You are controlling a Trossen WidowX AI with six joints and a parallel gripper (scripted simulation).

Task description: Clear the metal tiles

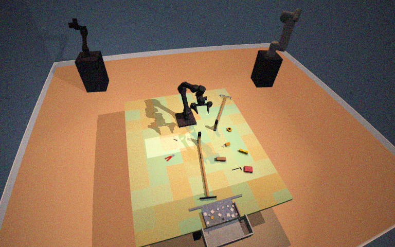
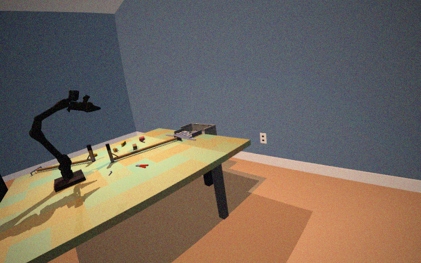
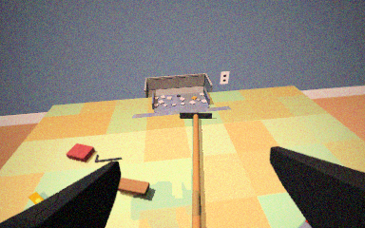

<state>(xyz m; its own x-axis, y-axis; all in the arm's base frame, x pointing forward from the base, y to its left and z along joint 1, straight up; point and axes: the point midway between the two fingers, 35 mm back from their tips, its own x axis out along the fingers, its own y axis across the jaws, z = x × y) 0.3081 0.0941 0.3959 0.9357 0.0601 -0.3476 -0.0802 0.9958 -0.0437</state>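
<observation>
Now: the long scraper 340 mm below my gripper tip, 260 mm ahead of it and 20 mm to the right of it. The rest, counted from my gripper tip: yellow ring 400 mm below, 340 mm to the left, 140 mm behind; orange screwdriver 390 mm below, 260 mm to the left, 60 mm ahead; brown block 390 mm below, 220 mm ahead, 160 mm to the left.
</observation>
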